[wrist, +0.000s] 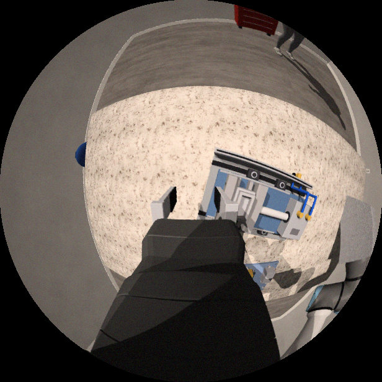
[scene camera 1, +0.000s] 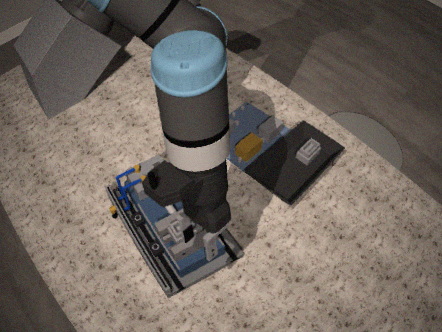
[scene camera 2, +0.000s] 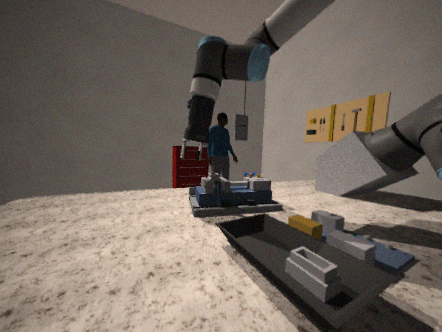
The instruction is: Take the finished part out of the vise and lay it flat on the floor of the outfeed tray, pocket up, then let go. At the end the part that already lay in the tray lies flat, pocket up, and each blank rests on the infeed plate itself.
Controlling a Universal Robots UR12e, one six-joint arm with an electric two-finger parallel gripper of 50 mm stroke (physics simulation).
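Frame: origin at the arm's base, x ahead, y left, z up, level; centimetres.
Seen in the pictures: gripper, fingertip midpoint: (scene camera 1: 200, 247) (scene camera 2: 190, 159); arm's base, link origin: (scene camera 1: 83, 19) (scene camera 2: 384, 151).
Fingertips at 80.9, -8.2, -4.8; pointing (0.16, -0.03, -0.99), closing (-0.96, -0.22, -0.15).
Offsets run from my fingertips to a thing's top centre, as dx, dy, dz. "spot": to the spot under its first point.
The finished part @(-8.3, +1.4, -4.9) (scene camera 1: 176, 230) (wrist: 244, 200), light grey with a rectangular pocket facing up, sits between the jaws of the blue and grey vise @(-15.4, +1.3, -6.5) (scene camera 1: 192, 266) (scene camera 2: 235, 195) (wrist: 272, 199). My gripper (scene camera 1: 200, 242) (scene camera 2: 191, 156) (wrist: 195, 194) is open and empty, above the vise and off toward its jaw end; one finger overlaps the vise in the wrist view. Another grey part @(-13.4, +40.5, -11.7) (scene camera 1: 308, 151) (scene camera 2: 312, 275) lies flat, pocket up, in the black outfeed tray (scene camera 1: 282, 175) (scene camera 2: 250, 240). The blue infeed plate @(-28.2, +31.9, -15.6) (scene camera 1: 246, 112) (scene camera 2: 395, 256) bears an ochre block @(-23.1, +28.5, -12.0) (scene camera 1: 249, 146) (scene camera 2: 305, 226) and grey blanks @(-32.0, +26.4, -12.0) (scene camera 2: 327, 220) @(-25.0, +37.2, -12.0) (scene camera 2: 350, 245).
Blue hoses @(spot: -26.5, -4.7, -8.2) (scene camera 1: 120, 184) (wrist: 311, 196) with yellow fittings rise at the vise's far end. The arm hides part of the infeed plate in scene camera 1. A grey slanted pedestal (scene camera 1: 62, 65) (scene camera 2: 345, 162) stands by the arm's base. A person (scene camera 2: 220, 142) and a red cabinet (scene camera 2: 189, 167) are beyond the table.
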